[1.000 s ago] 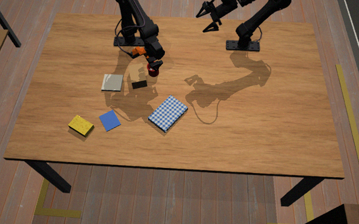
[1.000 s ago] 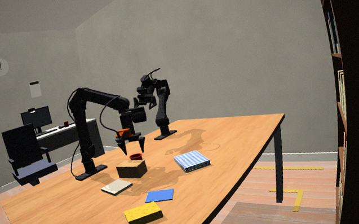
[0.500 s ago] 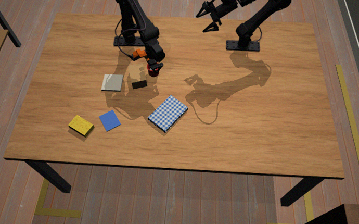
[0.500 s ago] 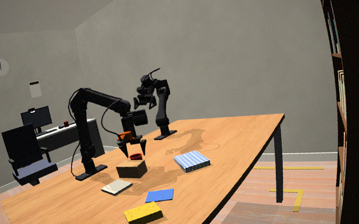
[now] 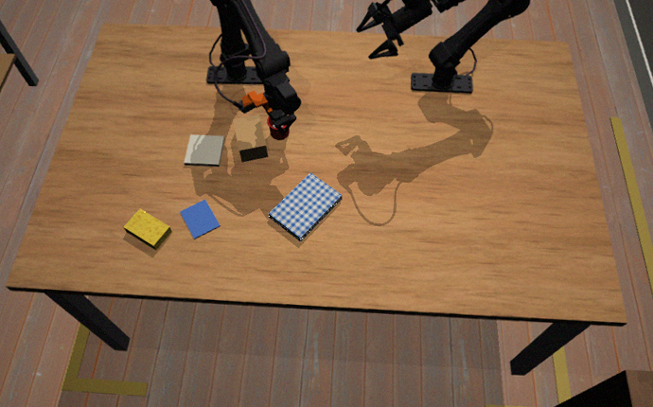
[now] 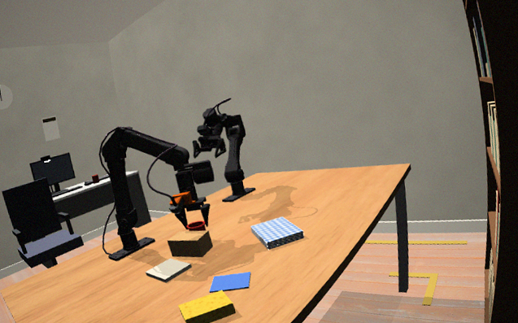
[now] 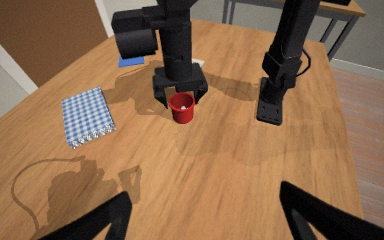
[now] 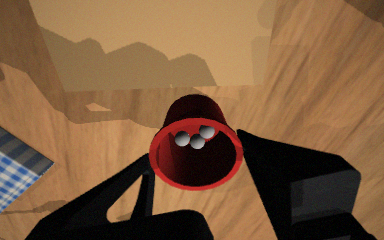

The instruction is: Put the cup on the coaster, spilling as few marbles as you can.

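The coaster is 22 cm to the right of my right hand, 8 cm ahead of it and 5 cm below it. The rest, counted from my right hand: red cup 3 cm below; brown box 8 cm to the right, 4 cm ahead, 3 cm below; blue-checked book 26 cm ahead, 10 cm to the left, 5 cm below.
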